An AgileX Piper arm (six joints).
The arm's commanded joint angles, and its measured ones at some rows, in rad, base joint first. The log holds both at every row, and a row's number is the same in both.
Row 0, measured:
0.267, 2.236, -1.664, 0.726, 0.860, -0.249
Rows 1 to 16, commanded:
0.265, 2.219, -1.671, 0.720, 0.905, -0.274
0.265, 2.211, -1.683, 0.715, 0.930, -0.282
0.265, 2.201, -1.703, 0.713, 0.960, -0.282
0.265, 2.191, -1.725, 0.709, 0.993, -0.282
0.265, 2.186, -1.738, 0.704, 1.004, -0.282
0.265, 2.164, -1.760, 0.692, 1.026, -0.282
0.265, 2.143, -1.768, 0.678, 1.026, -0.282
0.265, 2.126, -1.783, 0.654, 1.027, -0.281
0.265, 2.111, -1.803, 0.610, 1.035, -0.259
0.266, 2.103, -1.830, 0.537, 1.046, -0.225
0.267, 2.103, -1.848, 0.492, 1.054, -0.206
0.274, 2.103, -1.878, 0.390, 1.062, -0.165
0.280, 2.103, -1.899, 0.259, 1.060, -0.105
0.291, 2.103, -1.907, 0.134, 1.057, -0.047
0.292, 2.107, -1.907, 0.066, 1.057, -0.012
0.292, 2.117, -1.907, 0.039, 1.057, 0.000
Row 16, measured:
0.287, 2.113, -1.901, 0.116, 1.047, -0.036
